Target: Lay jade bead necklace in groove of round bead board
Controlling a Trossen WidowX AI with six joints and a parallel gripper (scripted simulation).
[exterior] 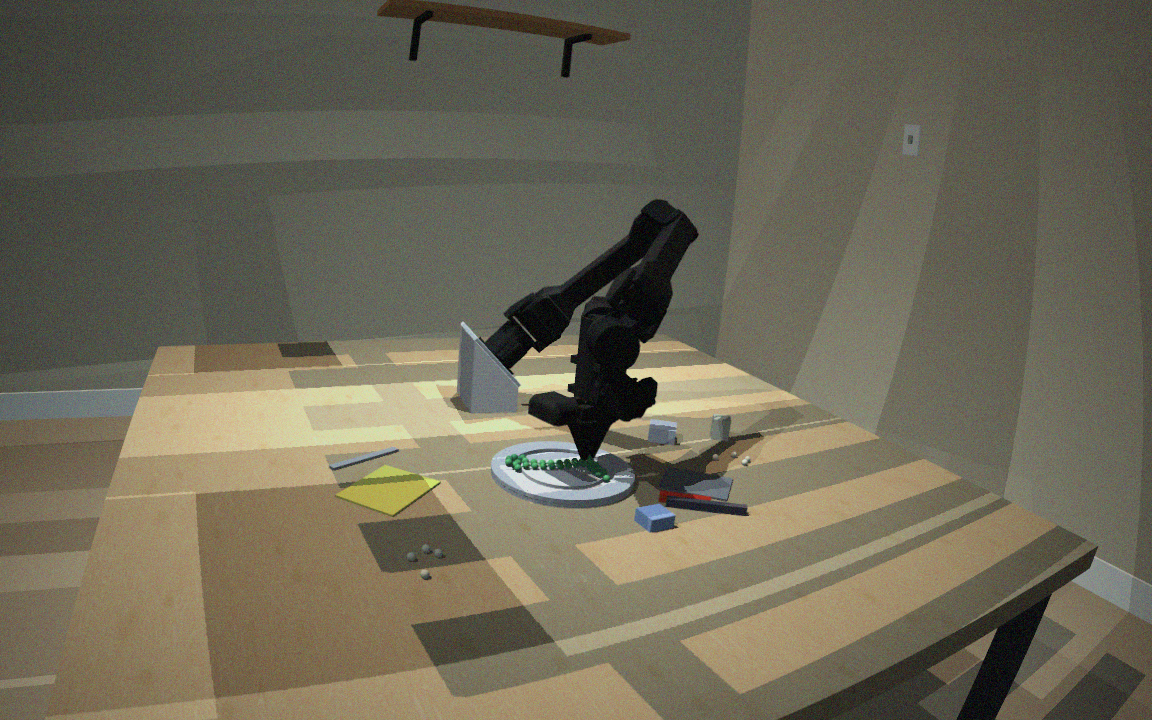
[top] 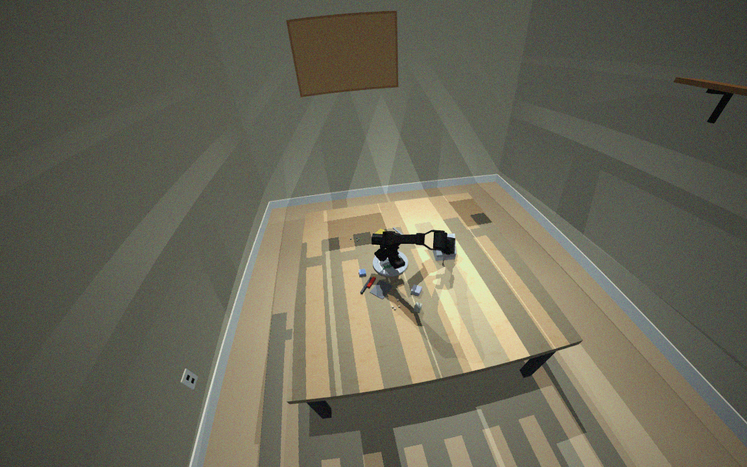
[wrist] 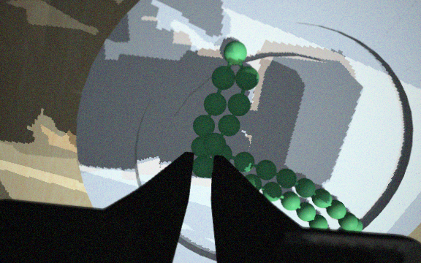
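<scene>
The round grey bead board is 4 cm to the right of my gripper tip and 1 cm below it. Round my gripper tip: grey plate 10 cm ahead, 13 cm to the left, 2 cm below; blue block 17 cm ahead, 1 cm to the right, 1 cm below; red and black pen 15 cm ahead, 8 cm to the left, 2 cm below.
</scene>
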